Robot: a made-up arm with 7 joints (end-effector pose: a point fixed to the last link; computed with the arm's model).
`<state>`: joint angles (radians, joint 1 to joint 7).
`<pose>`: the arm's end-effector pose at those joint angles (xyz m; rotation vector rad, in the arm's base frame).
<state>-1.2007 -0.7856 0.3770 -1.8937 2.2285 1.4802 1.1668</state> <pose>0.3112 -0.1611 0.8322 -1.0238 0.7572 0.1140</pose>
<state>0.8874 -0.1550 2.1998 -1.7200 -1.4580 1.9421 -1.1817</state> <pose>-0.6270 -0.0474 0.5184 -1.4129 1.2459 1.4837</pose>
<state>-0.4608 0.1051 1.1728 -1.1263 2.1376 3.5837 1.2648</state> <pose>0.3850 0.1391 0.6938 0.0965 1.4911 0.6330</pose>
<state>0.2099 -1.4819 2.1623 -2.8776 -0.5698 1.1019 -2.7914</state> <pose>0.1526 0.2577 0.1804 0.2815 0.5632 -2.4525</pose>
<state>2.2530 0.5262 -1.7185 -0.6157 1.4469 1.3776 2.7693</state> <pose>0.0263 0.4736 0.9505 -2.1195 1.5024 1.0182</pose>
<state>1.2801 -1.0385 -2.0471 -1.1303 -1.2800 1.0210 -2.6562</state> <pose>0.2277 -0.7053 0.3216 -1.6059 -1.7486 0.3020</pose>
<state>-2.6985 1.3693 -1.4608 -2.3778 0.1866 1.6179 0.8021</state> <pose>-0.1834 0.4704 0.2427 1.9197 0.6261 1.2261</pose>
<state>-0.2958 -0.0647 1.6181 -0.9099 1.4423 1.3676 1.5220</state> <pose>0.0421 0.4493 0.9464 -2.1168 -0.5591 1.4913</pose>
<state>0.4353 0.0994 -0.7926 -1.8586 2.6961 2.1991 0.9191</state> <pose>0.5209 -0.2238 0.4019 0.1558 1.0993 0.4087</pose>
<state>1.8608 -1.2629 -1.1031 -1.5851 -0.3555 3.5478 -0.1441</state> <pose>0.4384 -0.2600 0.6608 -0.9829 0.4581 -1.9739</pose>
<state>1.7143 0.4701 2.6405 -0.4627 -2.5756 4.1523 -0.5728</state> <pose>-0.0623 0.0613 0.8396 0.5776 0.9007 -1.6225</pose>
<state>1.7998 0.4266 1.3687 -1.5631 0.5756 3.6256 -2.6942</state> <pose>-0.4374 0.2277 0.6594 0.9826 -1.2791 -1.6602</pose>
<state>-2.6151 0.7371 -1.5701 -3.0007 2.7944 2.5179 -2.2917</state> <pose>0.0757 0.1861 0.1882 -1.4552 -2.0154 -0.8608</pose>
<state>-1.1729 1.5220 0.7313 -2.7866 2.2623 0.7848 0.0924</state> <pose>0.2436 0.2326 0.0634 1.1566 0.6663 0.7671</pose>
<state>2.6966 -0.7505 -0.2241 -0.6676 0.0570 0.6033 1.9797</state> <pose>0.1531 0.0170 1.0121 -2.5179 -0.7195 0.7548</pose>
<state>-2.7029 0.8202 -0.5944 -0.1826 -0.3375 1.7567 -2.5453</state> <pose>-0.5809 -0.2351 0.7997 -2.2817 0.5587 1.3605</pose>
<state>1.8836 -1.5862 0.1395 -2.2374 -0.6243 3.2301 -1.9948</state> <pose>-0.0806 -0.2368 0.7789 -0.6468 0.4256 2.2888</pose>
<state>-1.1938 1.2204 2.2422 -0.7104 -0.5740 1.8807 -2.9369</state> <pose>0.4511 -0.4787 0.7664 0.3003 1.7235 1.3134</pose>
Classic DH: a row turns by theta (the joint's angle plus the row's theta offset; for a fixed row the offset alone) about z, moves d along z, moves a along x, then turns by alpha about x. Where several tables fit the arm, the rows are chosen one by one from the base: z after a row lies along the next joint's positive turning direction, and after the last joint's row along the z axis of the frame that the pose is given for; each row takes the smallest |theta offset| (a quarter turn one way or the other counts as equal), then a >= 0, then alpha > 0; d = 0 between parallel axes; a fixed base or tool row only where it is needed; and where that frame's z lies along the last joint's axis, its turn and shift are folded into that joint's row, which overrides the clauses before.
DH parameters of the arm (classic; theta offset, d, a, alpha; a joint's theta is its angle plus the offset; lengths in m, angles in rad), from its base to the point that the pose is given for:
joint 1: 0 0.3056 0 -1.5708
joint 2: 0 0 0 1.5708
joint 3: 0 0.2666 0.0836 1.5708
joint 4: 0 0 -0.0815 -1.5708
joint 5: 0 0.3792 0 1.5708
joint 6: 0 0 0.1406 1.5708
joint 7: 0 0 0 0

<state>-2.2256 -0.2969 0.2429 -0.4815 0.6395 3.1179 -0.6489</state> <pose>0.0144 0.1175 1.0018 0.1968 -0.1384 1.1280</pose>
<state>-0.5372 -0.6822 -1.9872 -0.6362 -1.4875 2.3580 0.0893</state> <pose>-0.5599 -0.0279 0.8345 0.1618 -1.7264 -0.7249</pose>
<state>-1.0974 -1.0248 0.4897 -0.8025 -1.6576 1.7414 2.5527</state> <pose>0.0012 0.4571 0.9532 1.2538 0.6675 -2.5623</pose>
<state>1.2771 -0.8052 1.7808 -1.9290 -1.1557 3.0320 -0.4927</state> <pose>-0.5437 -0.1957 0.3184 2.1576 -1.3414 -1.7879</pose>
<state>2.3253 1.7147 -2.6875 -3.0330 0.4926 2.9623 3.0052</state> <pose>0.1074 0.0110 0.6434 0.4976 1.4670 -0.6948</pose>
